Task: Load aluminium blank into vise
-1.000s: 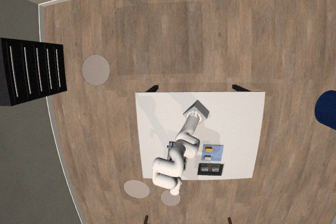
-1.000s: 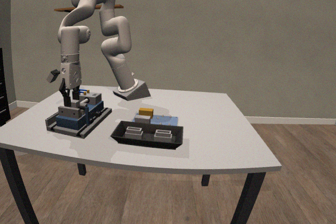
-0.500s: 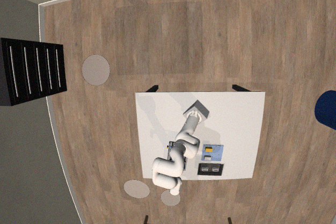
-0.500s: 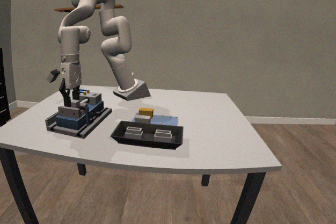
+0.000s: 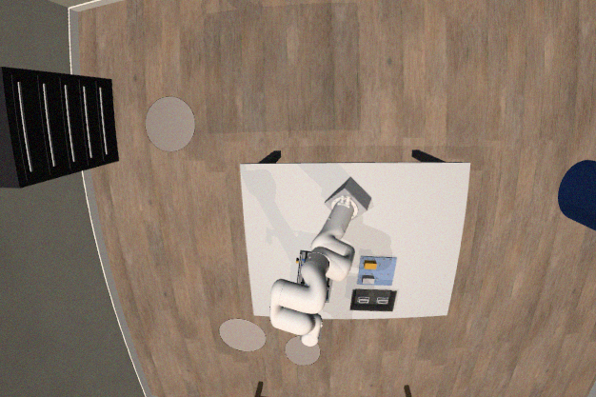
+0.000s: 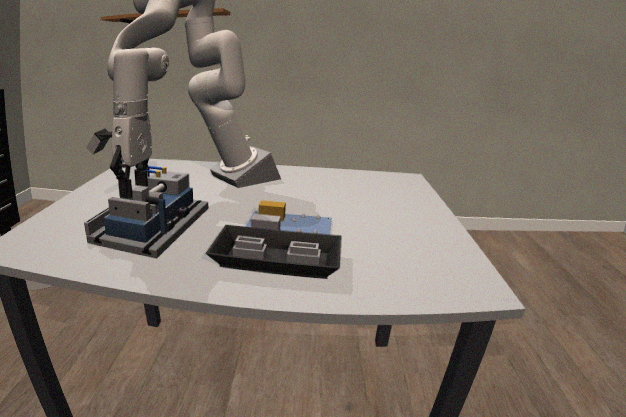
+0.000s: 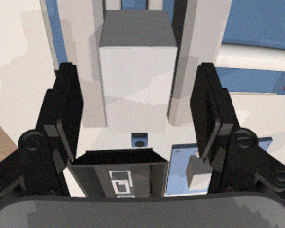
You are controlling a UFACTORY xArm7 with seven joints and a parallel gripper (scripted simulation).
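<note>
Right now my hand is 2 cm above the aluminium blank. From my hand the other things lie so: brass blank (27 cm to the left, 19 cm behind, 10 cm below).
</note>
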